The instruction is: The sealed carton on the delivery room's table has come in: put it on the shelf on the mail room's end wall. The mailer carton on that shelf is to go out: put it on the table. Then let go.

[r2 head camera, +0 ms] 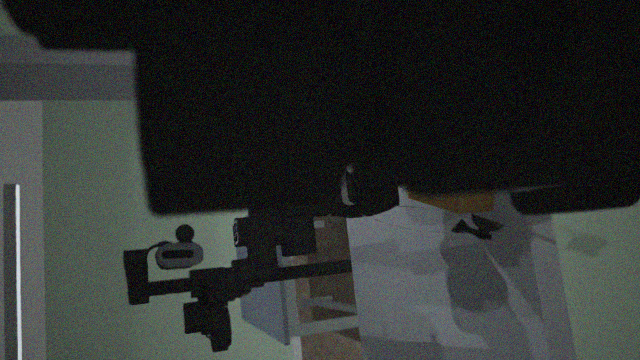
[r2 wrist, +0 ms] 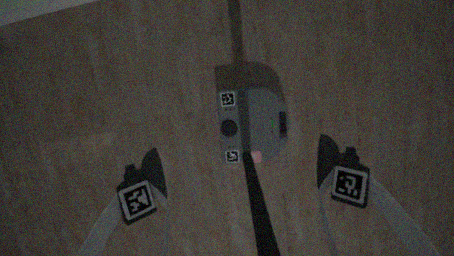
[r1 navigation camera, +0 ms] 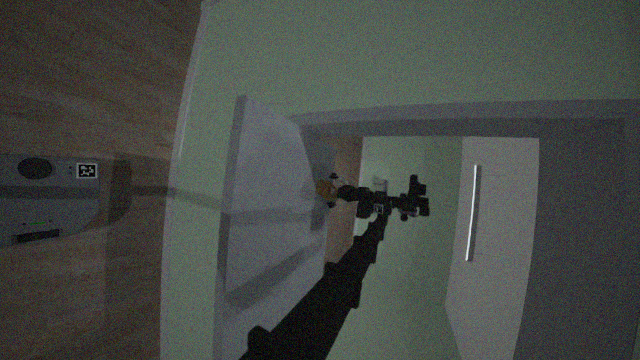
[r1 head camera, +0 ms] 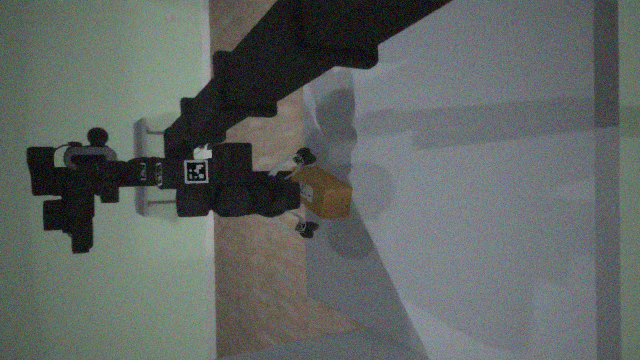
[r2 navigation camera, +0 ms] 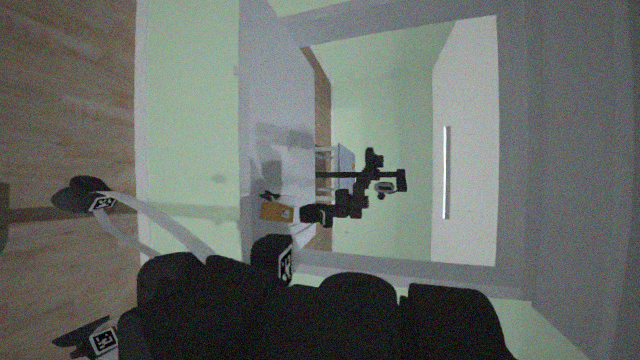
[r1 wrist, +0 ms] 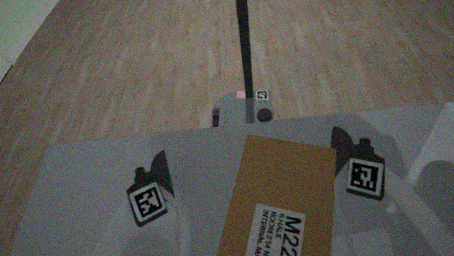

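Note:
A brown carton labelled M22 point(r1 head camera: 327, 192) point(r1 navigation camera: 326, 189) point(r1 wrist: 285, 170) point(r2 head camera: 467, 201) point(r2 navigation camera: 275, 211), apparently the mailer, lies on the grey sill point(r1 head camera: 480, 200) point(r2 navigation camera: 280, 95) between the rooms. My r1 gripper point(r1 head camera: 305, 192) point(r1 navigation camera: 332, 190) point(r1 wrist: 252, 162) is open, its fingers at either side of the carton's near part; in the r1 wrist view the carton is nearer the right finger. My r2 gripper point(r2 navigation camera: 70, 268) point(r2 wrist: 241, 167) is open and empty, off the sill above the floor. A small orange patch point(r2 navigation camera: 353, 166), perhaps the sealed carton, shows on the blue table point(r2 navigation camera: 345, 156). The wall shelf point(r1 head camera: 141, 170) is partly hidden by r2's arm.
The opening's grey frame point(r1 navigation camera: 450, 110) point(r2 navigation camera: 400, 262) surrounds both arms. A white panel with a long handle point(r1 navigation camera: 472, 210) point(r2 navigation camera: 446, 172) is beyond it. A robot base point(r1 wrist: 240, 110) point(r2 wrist: 262, 122) stands on the wooden floor. r2's own wrist blocks much of its head view.

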